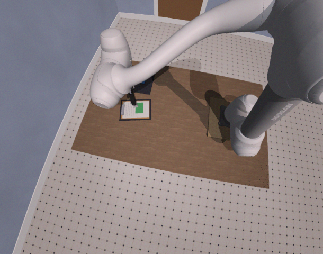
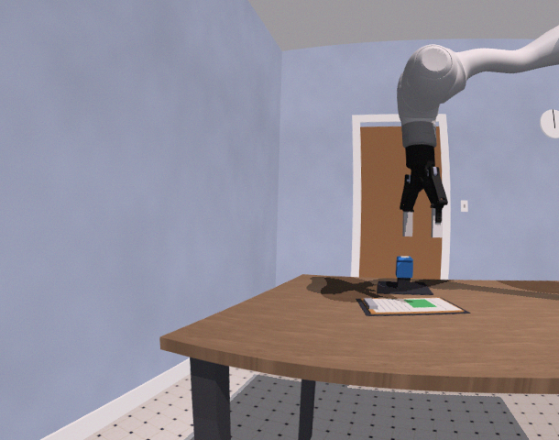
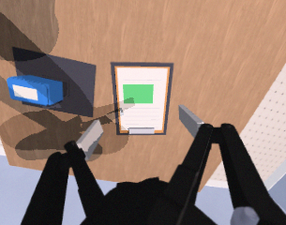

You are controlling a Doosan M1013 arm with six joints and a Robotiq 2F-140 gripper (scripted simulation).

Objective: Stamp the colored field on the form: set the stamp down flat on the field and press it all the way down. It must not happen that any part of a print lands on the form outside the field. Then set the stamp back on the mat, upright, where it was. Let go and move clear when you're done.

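Right now the blue stamp is 250 mm to the right of my hand, 130 mm below it and 40 mm ahead of it. The rest, counted from my hand: dark mat (250 mm to the right, 180 mm below, 40 mm ahead); clipboard form (180 mm below, 30 mm ahead, 20 mm to the left).
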